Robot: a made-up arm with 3 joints.
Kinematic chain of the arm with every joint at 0, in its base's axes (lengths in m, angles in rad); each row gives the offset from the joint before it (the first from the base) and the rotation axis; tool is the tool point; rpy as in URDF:
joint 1: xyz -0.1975 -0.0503 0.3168 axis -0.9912 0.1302 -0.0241
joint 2: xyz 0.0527 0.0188 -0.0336 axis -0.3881 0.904 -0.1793
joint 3: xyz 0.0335 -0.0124 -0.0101 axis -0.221 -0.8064 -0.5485
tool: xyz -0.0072 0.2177 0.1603 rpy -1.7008 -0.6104 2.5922
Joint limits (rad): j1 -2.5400..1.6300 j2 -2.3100..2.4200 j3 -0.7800..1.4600
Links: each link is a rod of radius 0.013 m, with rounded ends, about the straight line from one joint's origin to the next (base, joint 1, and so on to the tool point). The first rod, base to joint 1, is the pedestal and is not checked.
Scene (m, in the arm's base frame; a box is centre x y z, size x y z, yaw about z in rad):
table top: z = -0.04
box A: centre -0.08 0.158 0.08 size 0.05 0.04 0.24 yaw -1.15
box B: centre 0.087 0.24 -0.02 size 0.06 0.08 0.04 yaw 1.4
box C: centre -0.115 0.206 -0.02 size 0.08 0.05 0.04 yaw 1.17
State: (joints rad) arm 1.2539 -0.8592 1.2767
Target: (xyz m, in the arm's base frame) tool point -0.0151 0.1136 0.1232
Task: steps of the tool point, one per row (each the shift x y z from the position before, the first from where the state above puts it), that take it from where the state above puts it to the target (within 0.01 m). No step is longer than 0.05 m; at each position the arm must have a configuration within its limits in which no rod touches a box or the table.
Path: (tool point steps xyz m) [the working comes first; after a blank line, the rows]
Joints at the target: 0.3140 1.3835 -0.1243
Straight joint move there: touches box A.

1: 0.0420 -0.0082 -0.0245
2: 0.0375 -0.0189 -0.0235
3: 0.0312 -0.0285 -0.0215
4: 0.0214 -0.0029 -0.0005
5: 0.0178 -0.0051 -0.0013
6: 0.0139 -0.0074 -0.0029
7: 0.0091 -0.0092 -0.0050
8: 0.0153 0.0316 0.0232
9: 0.0119 0.0235 0.0216

